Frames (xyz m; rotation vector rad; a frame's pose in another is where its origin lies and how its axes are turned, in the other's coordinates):
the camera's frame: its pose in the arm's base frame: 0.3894 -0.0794 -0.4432 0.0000 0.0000 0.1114
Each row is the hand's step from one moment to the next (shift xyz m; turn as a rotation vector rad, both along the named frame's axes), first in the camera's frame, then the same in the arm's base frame.
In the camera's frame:
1: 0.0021 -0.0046 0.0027 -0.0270 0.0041 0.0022
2: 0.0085 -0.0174 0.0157 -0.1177 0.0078 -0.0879
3: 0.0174 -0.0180 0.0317 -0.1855 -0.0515 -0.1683
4: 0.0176 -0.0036 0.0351 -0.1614 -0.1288 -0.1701
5: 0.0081 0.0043 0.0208 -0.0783 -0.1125 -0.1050
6: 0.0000 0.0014 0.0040 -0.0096 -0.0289 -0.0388
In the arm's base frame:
1: 0.0026 -0.0043 0.0027 -0.0273 0.0011 0.0022
2: 0.0104 -0.0163 0.0157 -0.1178 -0.0053 -0.0879
3: 0.0193 -0.0160 0.0317 -0.1786 -0.0718 -0.1683
4: 0.0179 -0.0016 0.0351 -0.1461 -0.1459 -0.1701
5: 0.0076 0.0052 0.0208 -0.0653 -0.1205 -0.1050
6: -0.0002 0.0014 0.0040 -0.0063 -0.0298 -0.0388

